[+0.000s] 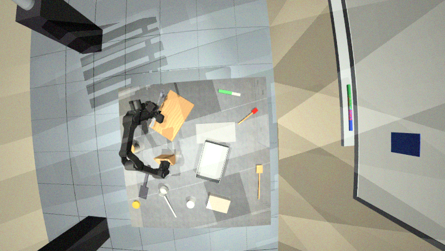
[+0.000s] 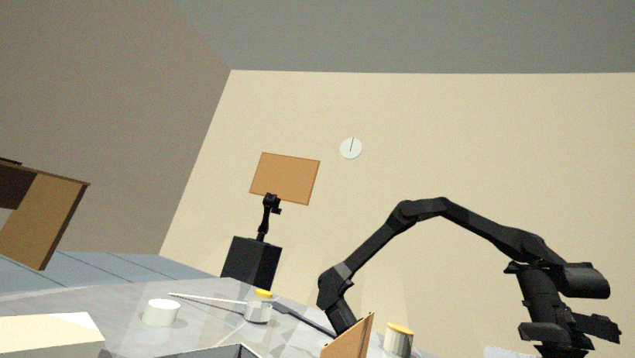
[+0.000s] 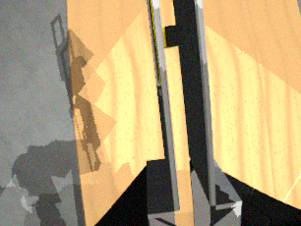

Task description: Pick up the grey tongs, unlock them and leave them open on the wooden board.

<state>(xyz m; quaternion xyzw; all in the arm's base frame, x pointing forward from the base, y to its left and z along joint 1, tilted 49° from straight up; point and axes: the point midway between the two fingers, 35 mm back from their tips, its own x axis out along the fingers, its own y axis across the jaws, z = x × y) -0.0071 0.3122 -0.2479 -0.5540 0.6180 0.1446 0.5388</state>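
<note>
Now: the wooden board 30 mm ahead of my gripper tip, 30 mm to the right of it and 120 mm below it. Round my gripper tip: white box (410 mm ahead, 790 mm to the right, 110 mm below); roasting tin (370 mm ahead, 420 mm to the right, 100 mm below); dark spatula (240 mm behind, 630 mm to the right, 120 mm below).
</note>
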